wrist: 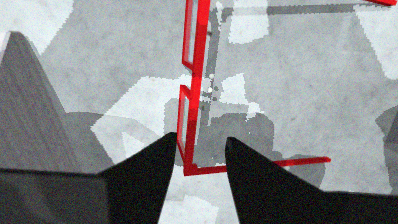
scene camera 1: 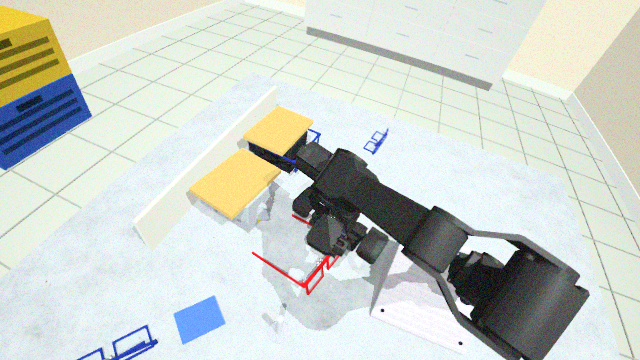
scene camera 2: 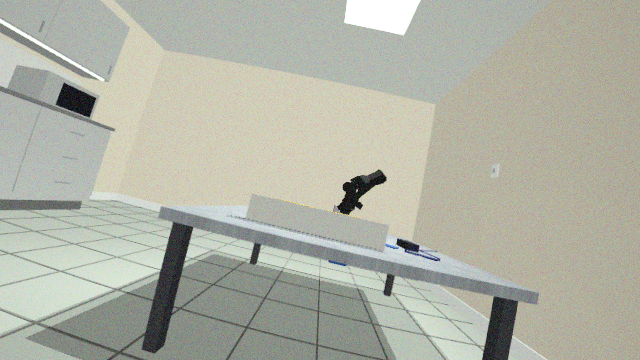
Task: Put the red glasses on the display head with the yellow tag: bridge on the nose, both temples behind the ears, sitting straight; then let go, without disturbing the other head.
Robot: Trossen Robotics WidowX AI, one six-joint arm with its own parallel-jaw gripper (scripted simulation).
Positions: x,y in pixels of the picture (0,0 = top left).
Scene:
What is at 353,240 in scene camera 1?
My gripper.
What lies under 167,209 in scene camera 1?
A white wall.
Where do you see a white wall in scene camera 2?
At 353,230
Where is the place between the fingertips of my gripper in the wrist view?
201,141

